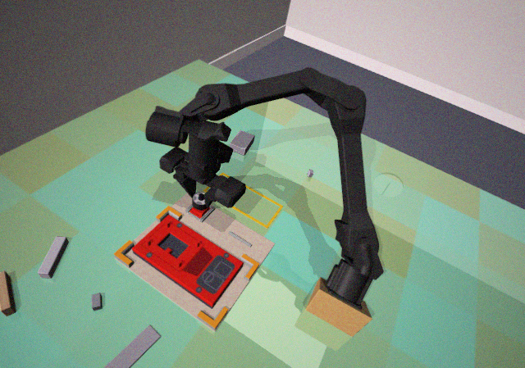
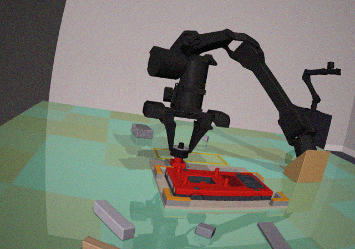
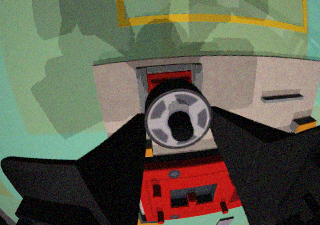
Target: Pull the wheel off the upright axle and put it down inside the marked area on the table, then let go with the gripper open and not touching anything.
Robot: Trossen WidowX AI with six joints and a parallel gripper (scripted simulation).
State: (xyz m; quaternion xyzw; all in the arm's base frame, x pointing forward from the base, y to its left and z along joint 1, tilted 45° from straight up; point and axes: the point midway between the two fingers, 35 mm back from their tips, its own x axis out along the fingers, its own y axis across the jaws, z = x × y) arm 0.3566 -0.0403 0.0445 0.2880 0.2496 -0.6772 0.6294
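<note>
Now: the dark axle 1 cm below my gripper tip. The rest, counted from my gripper tip: tiny cube: 19 cm behind, 28 cm to the right, 3 cm below; then brown block: 18 cm ahead, 34 cm to the left, 3 cm below; then wheel: right at my gripper tip.
</note>
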